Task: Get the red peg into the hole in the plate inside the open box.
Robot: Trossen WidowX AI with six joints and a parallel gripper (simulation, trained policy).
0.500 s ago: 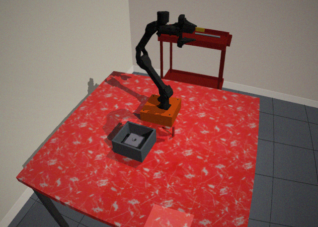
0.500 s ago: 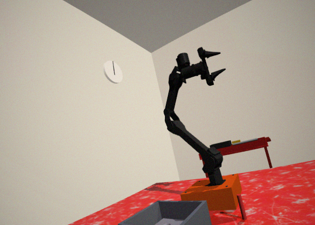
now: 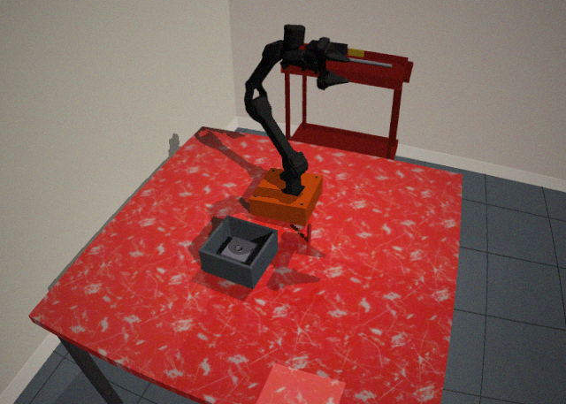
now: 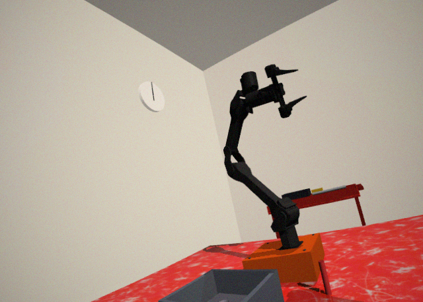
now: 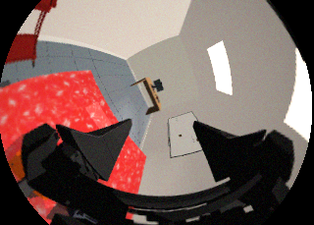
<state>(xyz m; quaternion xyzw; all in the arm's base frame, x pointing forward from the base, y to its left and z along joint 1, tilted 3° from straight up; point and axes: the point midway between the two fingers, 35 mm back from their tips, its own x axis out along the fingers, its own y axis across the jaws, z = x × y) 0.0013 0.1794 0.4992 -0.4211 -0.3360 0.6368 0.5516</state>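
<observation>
Right now the red peg is 160 mm ahead of my gripper tip, 50 mm to the right of it and 540 mm below it. Round my gripper tip: grey box 350 mm ahead, 220 mm to the right, 560 mm below; then grey plate 350 mm ahead, 220 mm to the right, 540 mm below.
</observation>
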